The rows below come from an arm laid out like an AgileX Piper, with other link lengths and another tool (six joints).
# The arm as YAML. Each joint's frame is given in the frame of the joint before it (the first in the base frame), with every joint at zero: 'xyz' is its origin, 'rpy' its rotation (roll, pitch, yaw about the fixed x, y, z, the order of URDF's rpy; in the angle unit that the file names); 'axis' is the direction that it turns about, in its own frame. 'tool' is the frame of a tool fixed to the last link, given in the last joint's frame.
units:
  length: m
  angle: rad
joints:
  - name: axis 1
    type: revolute
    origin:
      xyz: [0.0, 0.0, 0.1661]
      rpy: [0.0, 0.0, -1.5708]
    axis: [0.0, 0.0, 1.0]
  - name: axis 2
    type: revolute
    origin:
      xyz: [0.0, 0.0, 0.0]
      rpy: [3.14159, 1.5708, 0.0]
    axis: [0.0, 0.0, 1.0]
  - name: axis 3
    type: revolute
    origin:
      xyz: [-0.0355, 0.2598, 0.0]
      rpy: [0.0, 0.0, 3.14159]
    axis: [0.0, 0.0, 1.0]
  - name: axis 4
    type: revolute
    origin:
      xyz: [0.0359, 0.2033, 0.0]
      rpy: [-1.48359, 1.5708, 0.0]
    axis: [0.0, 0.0, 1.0]
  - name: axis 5
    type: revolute
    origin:
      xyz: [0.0, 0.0, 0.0]
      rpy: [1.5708, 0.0, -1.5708]
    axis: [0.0, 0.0, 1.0]
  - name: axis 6
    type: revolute
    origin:
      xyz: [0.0, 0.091, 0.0]
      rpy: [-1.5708, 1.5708, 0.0]
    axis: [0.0, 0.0, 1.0]
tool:
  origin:
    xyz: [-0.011, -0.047, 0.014]
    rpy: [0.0, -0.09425, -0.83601]
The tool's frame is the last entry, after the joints.
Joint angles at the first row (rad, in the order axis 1, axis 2, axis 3, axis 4, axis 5, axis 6):
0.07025, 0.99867, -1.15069, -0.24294, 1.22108, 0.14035
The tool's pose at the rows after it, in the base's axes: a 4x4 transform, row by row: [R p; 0 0 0 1], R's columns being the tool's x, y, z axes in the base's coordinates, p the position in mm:
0.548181 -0.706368 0.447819 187.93; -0.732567 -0.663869 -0.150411 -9.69; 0.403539 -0.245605 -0.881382 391.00; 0 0 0 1
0.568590 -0.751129 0.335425 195.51; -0.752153 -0.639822 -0.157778 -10.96; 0.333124 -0.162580 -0.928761 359.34; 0 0 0 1
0.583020 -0.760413 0.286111 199.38; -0.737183 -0.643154 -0.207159 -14.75; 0.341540 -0.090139 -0.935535 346.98; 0 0 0 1
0.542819 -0.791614 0.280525 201.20; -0.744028 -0.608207 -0.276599 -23.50; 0.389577 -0.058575 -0.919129 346.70; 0 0 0 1
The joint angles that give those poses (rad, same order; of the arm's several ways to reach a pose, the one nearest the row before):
0.07024, 1.01808, -1.08902, -0.27273, 1.22108, 0.24578
0.07028, 1.06675, -1.01056, -0.27433, 1.22110, 0.28182
0.07021, 1.09503, -0.98202, -0.32364, 1.22108, 0.28630
0.06843, 1.10497, -0.97573, -0.40154, 1.22109, 0.34425

